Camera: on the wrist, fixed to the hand. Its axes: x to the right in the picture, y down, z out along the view.
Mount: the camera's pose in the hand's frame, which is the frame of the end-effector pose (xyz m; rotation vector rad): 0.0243 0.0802 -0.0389 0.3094 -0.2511 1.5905
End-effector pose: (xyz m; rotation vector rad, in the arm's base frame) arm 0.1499 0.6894 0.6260 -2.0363 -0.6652 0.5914
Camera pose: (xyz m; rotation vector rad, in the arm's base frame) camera 0.2108 0.6448 0.5727 -1.8359 1.0597 1.6795
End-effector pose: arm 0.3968 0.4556 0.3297 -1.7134 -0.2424 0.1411
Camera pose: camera 0.4358 0.4127 0.2578 -1.1988 0.9660 1.4571
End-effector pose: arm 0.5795 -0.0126 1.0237 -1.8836 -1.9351 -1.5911
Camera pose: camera 0.6090 -0.0383 1.1074 -2.3130 -0.1677 -0.4895
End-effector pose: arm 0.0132 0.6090 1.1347 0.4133 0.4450 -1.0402
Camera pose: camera 0.0889 0.6476 1.0984 0.7021 -0.3196 0.4128
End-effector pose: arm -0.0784 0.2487 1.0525 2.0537 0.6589 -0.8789
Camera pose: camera 0.0064 0.2399 1.0882 1.8756 -1.2188 -0.2064
